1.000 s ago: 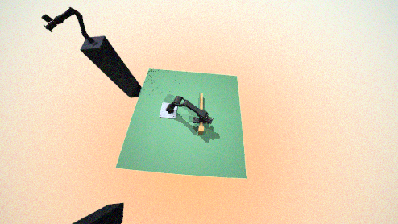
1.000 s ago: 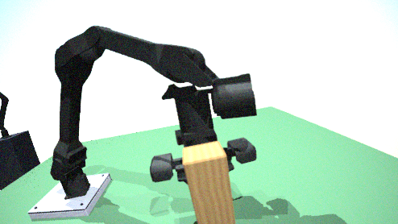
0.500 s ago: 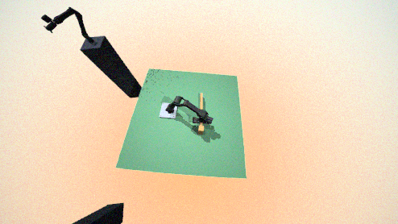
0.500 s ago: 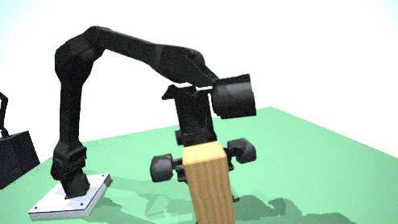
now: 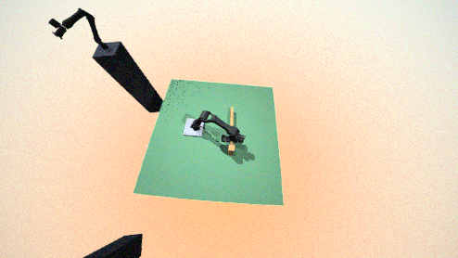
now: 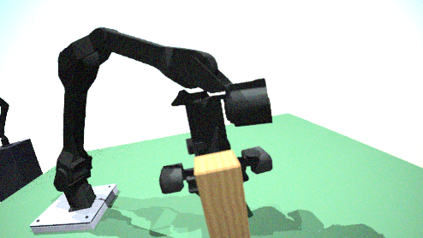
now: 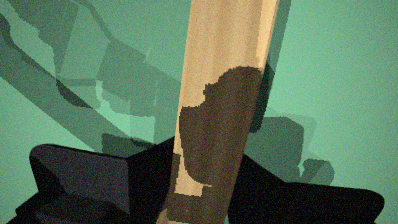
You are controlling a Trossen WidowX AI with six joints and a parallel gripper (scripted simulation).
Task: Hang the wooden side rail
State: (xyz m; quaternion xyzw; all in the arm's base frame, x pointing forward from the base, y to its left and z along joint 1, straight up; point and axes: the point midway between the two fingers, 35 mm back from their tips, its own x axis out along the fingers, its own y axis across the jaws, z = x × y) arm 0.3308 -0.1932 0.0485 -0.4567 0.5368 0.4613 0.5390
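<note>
Right now the wooden headboard post is 2 cm behind my gripper tip, 9 cm to the right of it and 5 cm above it.
</note>
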